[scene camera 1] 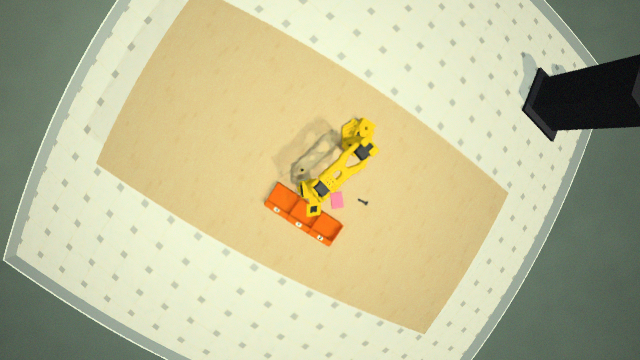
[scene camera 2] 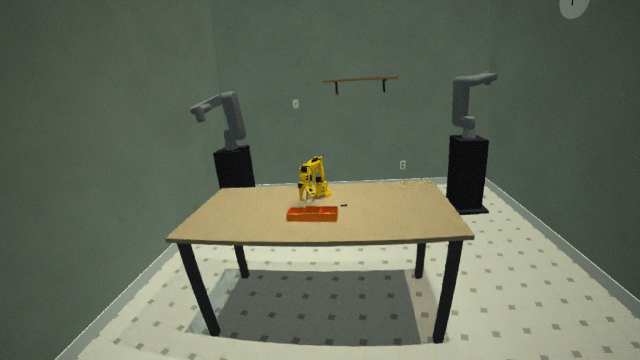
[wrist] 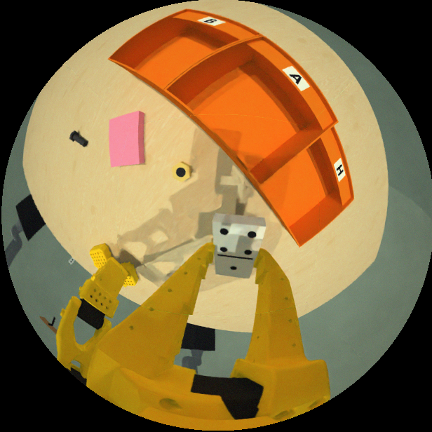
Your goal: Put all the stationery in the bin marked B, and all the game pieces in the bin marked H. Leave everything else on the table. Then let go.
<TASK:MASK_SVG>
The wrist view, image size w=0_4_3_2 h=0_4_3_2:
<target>pink sticky-note pad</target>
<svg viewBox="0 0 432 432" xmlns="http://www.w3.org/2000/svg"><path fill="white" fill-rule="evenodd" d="M144 112L138 110L109 119L109 158L111 167L144 163Z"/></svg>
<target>orange three-compartment bin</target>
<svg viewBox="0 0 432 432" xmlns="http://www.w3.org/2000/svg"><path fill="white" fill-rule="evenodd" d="M117 48L107 59L158 90L159 93L167 97L168 100L177 105L194 120L236 163L236 166L241 169L244 175L248 177L248 180L259 191L259 194L268 203L271 210L278 217L278 220L280 220L283 227L285 227L299 247L318 234L353 201L353 187L349 166L334 127L338 121L330 104L309 74L285 50L266 36L222 15L185 8L145 27Z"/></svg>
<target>white domino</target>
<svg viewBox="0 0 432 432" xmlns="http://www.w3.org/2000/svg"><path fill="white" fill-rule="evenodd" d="M215 212L212 218L212 238L215 245L215 274L249 278L266 228L264 217Z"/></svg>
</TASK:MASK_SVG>
